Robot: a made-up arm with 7 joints. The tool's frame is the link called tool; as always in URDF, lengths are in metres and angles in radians.
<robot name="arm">
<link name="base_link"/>
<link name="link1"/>
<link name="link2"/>
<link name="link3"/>
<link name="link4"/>
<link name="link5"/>
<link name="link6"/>
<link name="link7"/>
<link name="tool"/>
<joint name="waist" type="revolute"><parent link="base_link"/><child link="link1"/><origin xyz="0.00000 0.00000 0.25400" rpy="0.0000 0.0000 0.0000"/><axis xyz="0 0 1"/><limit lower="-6.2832" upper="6.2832" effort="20" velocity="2.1"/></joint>
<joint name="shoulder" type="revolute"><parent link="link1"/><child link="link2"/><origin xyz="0.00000 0.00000 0.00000" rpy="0.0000 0.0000 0.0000"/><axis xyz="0 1 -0.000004"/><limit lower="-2.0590" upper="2.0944" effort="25" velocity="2.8"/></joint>
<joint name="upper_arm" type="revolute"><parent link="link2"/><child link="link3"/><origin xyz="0.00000 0.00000 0.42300" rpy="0.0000 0.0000 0.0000"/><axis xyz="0 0 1"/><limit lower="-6.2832" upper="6.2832" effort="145" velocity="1.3"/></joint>
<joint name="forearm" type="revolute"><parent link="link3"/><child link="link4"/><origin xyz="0.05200 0.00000 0.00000" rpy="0.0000 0.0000 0.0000"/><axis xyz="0 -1 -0.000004"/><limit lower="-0.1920" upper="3.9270" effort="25" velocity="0.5"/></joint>
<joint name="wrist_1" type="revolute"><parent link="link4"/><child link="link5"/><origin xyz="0.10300 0.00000 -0.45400" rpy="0.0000 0.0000 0.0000"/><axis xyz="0 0.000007 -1"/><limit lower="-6.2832" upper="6.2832" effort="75" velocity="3.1"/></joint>
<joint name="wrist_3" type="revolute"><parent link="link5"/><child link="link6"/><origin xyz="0.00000 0.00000 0.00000" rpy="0.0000 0.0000 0.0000"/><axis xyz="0 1 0.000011"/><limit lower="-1.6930" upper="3.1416" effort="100" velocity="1.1"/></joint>
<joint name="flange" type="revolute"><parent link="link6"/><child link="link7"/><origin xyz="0.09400 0.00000 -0.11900" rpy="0.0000 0.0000 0.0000"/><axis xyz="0 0.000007 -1"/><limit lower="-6.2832" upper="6.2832" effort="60" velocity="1"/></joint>
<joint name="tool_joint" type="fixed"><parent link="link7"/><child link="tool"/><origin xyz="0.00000 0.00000 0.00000" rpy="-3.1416 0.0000 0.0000"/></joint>
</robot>
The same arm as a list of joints. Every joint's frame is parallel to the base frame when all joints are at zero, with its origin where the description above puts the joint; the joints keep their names.
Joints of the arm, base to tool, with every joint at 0 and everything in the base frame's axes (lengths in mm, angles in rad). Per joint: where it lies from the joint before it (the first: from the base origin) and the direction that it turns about. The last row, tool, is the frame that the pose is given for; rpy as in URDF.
waist: offset 0 0 254 axis +z
shoulder: offset 0 0 0 axis +y
upper_arm: offset 0 0 423 axis +z
forearm: offset 52 0 0 axis -y
wrist_1: offset 103 0 -454 axis -z
wrist_3: offset 0 0 0 axis +y
flange: offset 94 0 -119 axis -z
tool: offset 0 0 0 rpy 3.1416 0 0
Joint limits (rad, base to tool): -6.2832..6.2832 -2.059..2.0944 -6.2832..6.2832 -0.192..3.927 -6.2832..6.2832 -1.693..3.1416 -6.2832..6.2832

